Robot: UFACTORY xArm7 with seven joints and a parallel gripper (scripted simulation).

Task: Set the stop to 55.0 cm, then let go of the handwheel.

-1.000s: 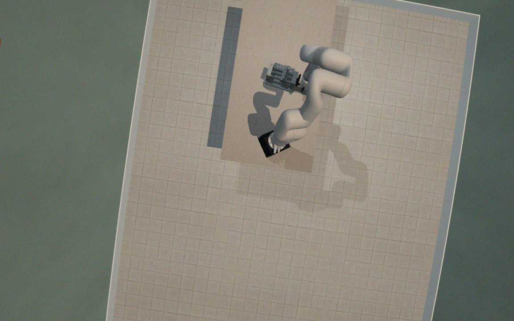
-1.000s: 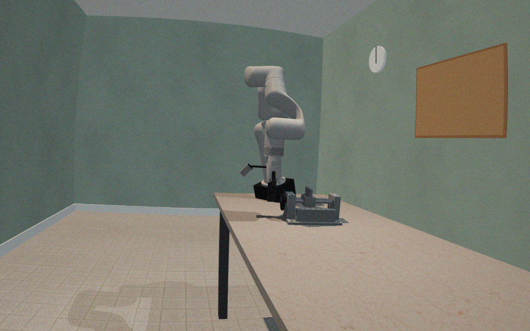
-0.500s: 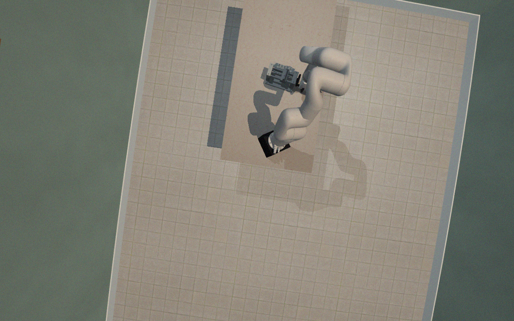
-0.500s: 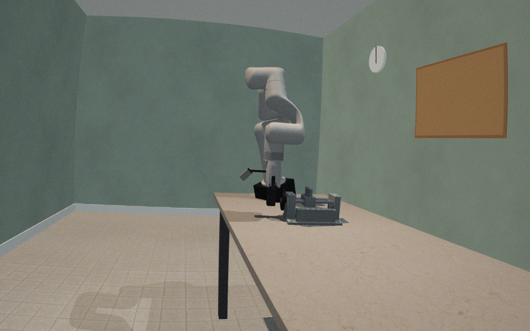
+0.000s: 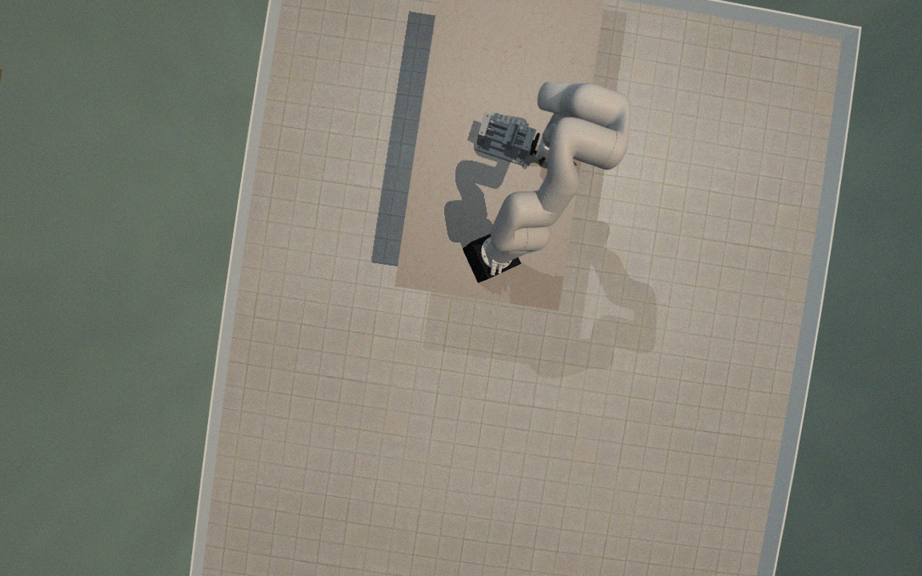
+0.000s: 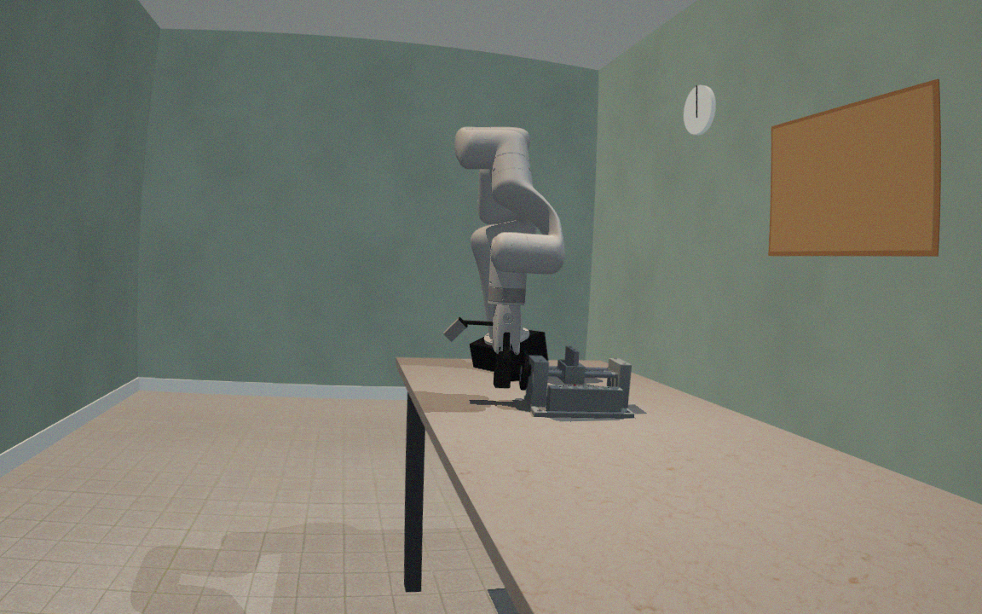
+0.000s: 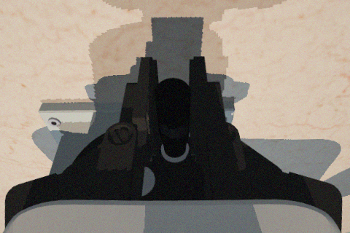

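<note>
Now: hand 50 mm short of the stop block, 130 mm to the right of it and 30 mm below it. From my hand the other things lie so: crank handle: 10 mm to the left; black handwheel: 10 mm ahead, 20 mm to the left.
</note>
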